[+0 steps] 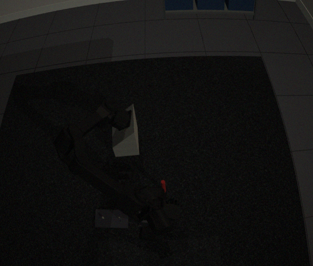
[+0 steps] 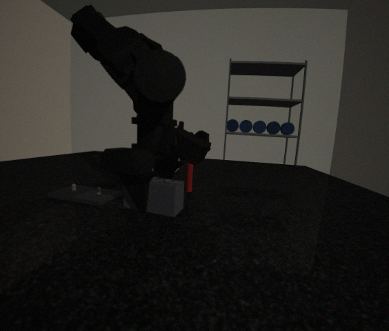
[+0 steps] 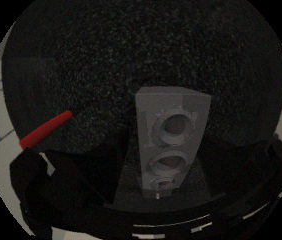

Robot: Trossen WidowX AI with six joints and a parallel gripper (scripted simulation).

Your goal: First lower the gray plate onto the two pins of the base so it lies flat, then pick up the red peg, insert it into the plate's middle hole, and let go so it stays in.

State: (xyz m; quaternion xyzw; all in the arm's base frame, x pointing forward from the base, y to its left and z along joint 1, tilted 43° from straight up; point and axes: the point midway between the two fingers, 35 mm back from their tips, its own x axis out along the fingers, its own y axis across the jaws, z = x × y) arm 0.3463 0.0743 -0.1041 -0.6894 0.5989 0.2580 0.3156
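Right now my gripper tip is 30 mm below the gray plate. The rest, counted from my gripper tip: red peg 120 mm behind, 30 mm above, 20 mm to the left.
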